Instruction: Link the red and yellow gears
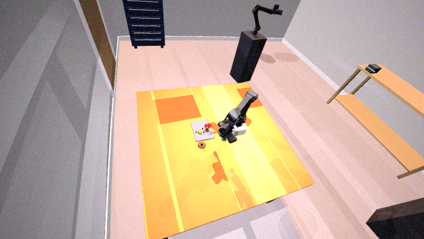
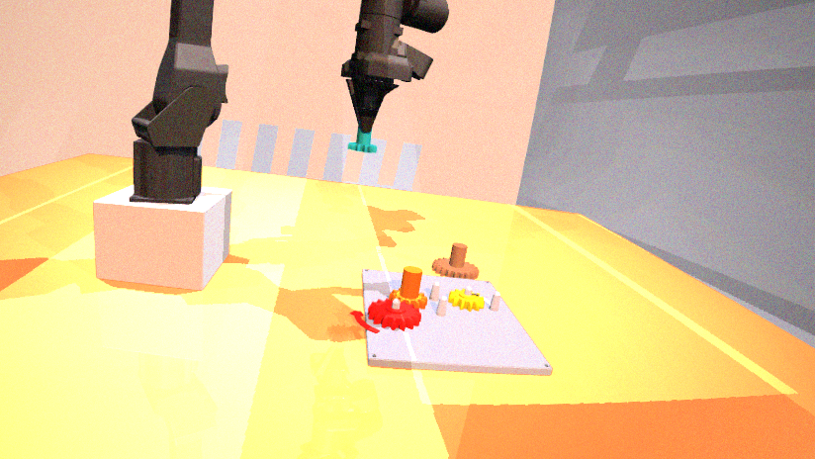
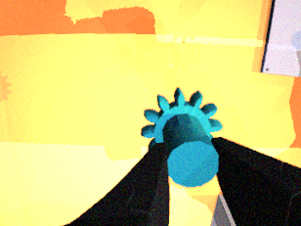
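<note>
The orange gear lies 2 cm ahead of my gripper tip, 21 cm to the right of it and 15 cm below it. The rest, counted from my gripper tip: brown gear 13 cm ahead, 9 cm to the right, 15 cm below; then teal gear 1 cm below; then yellow gear 9 cm ahead, 21 cm to the right, 15 cm below.
</note>
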